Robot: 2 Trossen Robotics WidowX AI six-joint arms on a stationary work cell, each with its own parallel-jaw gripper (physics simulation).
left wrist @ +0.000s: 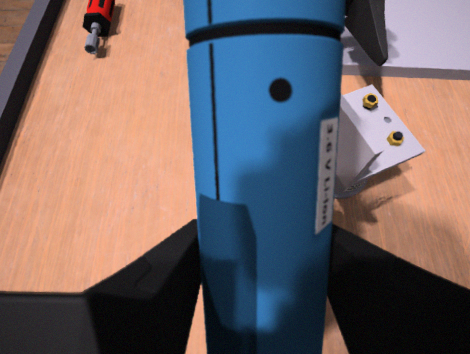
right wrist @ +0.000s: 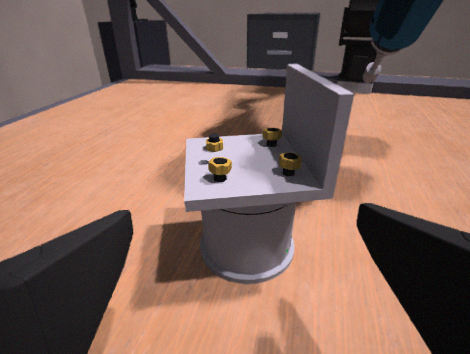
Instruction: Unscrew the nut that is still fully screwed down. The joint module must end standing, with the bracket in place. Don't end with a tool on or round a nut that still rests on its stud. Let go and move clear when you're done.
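Frame: origin at the left arm's base, x ahead, y left, z up, level; millimetres.
Where they show: left gripper, between the fingertips: [left wrist: 259,231]; right gripper, between the fingertips: [right wrist: 246,217]; left arm's base, origin of its link: [right wrist: 355,78].
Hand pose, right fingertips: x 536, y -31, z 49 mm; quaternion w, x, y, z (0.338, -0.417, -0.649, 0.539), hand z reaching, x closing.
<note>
Each offset is from my right fingertips to the top centre of the thing. "spot": to the spot under its first point.
The joint module @(52 mm back, 18 mm right, 6 mm up) [right wrist: 248,237] stands upright on the table, with the grey L-shaped bracket [left wrist: 377,125] [right wrist: 250,162] on top. One yellow nut @(58 mm back, 42 mm right, 3 mm up) [left wrist: 395,139] [right wrist: 214,144] sits low against the plate, its black stud poking out above. Three other nuts, front left [left wrist: 370,101] [right wrist: 220,166], back right [right wrist: 272,134] and front right [right wrist: 290,161] in the right wrist view, sit raised on their studs. My left gripper [left wrist: 259,231] is shut on the blue screwdriver [left wrist: 270,150] [right wrist: 402,22], whose socket tip @(spot: 254 mm back, 45 mm left, 11 mm up) [right wrist: 371,74] hangs in the air beyond the bracket. My right gripper [right wrist: 246,217] is open and empty, facing the module.
A red tool @(111 mm ahead, 265 mm left, 39 mm down) [left wrist: 100,12] with a grey socket lies at the upper left of the left wrist view. A grey tray @(187 mm ahead, 99 mm right, 53 mm down) [left wrist: 415,72] is at the upper right, with a dark right gripper finger [left wrist: 372,32] over it. The work cell's frame @(spot: 470 mm back, 340 mm right, 56 mm down) [right wrist: 175,75] borders the table.
</note>
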